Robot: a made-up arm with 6 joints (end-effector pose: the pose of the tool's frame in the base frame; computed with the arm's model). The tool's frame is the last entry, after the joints. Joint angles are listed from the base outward.
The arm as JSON. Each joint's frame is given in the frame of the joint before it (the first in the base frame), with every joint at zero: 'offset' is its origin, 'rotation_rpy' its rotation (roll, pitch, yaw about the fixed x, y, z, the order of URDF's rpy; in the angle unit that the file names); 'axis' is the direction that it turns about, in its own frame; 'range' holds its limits. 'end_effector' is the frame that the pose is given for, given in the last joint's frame.
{
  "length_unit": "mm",
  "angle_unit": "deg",
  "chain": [
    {
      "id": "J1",
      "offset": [
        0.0,
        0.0,
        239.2
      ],
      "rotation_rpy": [
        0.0,
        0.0,
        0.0
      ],
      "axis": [
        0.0,
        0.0,
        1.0
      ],
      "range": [
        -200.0,
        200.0
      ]
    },
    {
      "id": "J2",
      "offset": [
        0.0,
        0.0,
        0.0
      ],
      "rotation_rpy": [
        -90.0,
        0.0,
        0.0
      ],
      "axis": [
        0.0,
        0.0,
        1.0
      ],
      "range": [
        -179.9,
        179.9
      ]
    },
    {
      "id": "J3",
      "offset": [
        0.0,
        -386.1,
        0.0
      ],
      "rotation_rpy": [
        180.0,
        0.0,
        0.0
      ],
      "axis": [
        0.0,
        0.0,
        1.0
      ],
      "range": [
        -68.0,
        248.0
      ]
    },
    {
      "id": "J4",
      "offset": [
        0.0,
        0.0,
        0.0
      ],
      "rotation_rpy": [
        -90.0,
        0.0,
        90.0
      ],
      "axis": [
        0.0,
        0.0,
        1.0
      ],
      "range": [
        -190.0,
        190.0
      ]
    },
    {
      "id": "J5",
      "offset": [
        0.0,
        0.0,
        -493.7
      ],
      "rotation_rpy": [
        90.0,
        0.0,
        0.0
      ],
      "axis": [
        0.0,
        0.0,
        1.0
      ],
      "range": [
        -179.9,
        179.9
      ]
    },
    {
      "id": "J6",
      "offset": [
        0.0,
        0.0,
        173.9
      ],
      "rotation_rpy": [
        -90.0,
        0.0,
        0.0
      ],
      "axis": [
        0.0,
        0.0,
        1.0
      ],
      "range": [
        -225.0,
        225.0
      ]
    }
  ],
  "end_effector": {
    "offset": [
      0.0,
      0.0,
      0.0
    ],
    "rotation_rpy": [
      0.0,
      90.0,
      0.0
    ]
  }
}
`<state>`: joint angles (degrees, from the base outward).
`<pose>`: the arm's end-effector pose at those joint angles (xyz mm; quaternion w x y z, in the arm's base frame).
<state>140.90 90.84 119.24 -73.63 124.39 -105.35</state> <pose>-667.3 605.5 321.6 0.3972 -0.9097 -0.0939 0.0762</pose>
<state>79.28 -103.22 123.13 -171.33 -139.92 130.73</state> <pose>-305.7 -690.8 -188.2 0.6347 0.3760 0.2752 0.6165</pose>
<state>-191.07 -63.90 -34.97 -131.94 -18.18 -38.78</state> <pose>-167.5 -85.7 534.7 0.3452 -0.0044 -0.9283 -0.1384</pose>
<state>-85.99 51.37 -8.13 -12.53 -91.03 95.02</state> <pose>-133.0 -530.3 35.7 0.6786 0.3434 0.5377 0.3639</pose>
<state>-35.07 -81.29 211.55 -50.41 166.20 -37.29</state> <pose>-320.3 89.4 -209.3 0.5466 -0.2268 -0.7398 -0.3201</pose>
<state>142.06 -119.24 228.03 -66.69 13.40 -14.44</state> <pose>-44.0 121.6 -214.0 0.3635 0.2262 0.5950 0.6802</pose>
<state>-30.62 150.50 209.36 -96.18 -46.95 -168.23</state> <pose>520.2 -286.1 236.3 0.3307 -0.8358 -0.3760 -0.2251</pose>
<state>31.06 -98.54 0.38 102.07 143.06 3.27</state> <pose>-555.3 -292.0 643.2 0.4057 0.5386 0.7176 -0.1744</pose>
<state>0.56 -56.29 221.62 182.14 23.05 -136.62</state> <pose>-261.4 171.2 -36.4 0.5572 -0.2433 0.7332 0.3047</pose>
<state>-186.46 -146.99 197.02 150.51 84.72 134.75</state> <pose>-303.0 -118.0 -138.3 0.1811 -0.7171 0.4724 0.4793</pose>
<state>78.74 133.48 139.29 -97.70 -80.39 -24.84</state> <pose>131.2 778.1 -147.9 0.0395 0.1850 0.7985 0.5714</pose>
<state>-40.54 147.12 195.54 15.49 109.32 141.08</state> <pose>273.0 -454.0 315.1 0.3527 0.3400 0.2884 0.8227</pose>
